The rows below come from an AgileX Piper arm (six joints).
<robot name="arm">
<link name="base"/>
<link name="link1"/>
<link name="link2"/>
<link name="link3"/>
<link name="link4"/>
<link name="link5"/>
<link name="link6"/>
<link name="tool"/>
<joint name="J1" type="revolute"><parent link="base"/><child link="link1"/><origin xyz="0 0 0.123" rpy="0 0 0"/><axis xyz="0 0 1"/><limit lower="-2.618" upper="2.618"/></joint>
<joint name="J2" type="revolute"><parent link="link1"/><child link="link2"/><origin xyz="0 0 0" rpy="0 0 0"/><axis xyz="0 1 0"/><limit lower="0" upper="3.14"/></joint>
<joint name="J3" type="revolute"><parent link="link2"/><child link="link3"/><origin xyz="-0.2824 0 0.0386" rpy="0 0 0"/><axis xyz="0 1 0"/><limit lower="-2.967" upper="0"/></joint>
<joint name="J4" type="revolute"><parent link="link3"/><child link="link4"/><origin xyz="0.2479 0 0.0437" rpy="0 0 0"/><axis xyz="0.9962 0 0.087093"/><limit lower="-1.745" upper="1.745"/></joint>
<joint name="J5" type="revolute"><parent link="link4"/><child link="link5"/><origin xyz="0 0 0" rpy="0 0 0"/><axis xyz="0 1 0"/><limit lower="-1.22" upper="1.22"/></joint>
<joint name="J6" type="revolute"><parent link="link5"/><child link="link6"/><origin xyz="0.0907 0 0.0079" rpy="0 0 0"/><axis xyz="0.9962 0 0.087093"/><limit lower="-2.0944" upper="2.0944"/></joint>
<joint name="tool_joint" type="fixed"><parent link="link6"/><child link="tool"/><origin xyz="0 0 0" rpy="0 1.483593 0"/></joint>
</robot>
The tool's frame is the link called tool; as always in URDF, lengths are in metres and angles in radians.
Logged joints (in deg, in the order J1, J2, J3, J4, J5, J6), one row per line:
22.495, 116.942, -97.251, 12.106, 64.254, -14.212
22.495, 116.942, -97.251, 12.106, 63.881, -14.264
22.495, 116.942, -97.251, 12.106, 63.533, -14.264
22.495, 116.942, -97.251, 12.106, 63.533, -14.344
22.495, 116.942, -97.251, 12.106, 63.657, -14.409
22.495, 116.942, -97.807, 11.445, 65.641, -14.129
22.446, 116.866, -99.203, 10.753, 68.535, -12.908
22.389, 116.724, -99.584, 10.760, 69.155, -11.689
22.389, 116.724, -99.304, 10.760, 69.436, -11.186
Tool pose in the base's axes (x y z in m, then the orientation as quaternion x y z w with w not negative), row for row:
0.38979, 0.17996, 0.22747, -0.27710, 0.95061, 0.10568, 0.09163
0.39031, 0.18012, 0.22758, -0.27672, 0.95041, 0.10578, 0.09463
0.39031, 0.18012, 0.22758, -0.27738, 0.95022, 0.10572, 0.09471
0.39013, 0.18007, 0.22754, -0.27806, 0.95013, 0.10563, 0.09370
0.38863, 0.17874, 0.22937, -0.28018, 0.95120, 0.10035, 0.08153
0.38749, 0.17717, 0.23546, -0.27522, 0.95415, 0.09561, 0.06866
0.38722, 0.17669, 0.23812, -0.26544, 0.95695, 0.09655, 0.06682
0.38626, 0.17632, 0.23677, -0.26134, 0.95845, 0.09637, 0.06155
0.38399, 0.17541, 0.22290, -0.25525, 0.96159, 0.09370, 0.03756
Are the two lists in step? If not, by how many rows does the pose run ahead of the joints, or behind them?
The pose runs 1 row ahead of the joints: the pose in row i belongs to the joints in row i + 1.
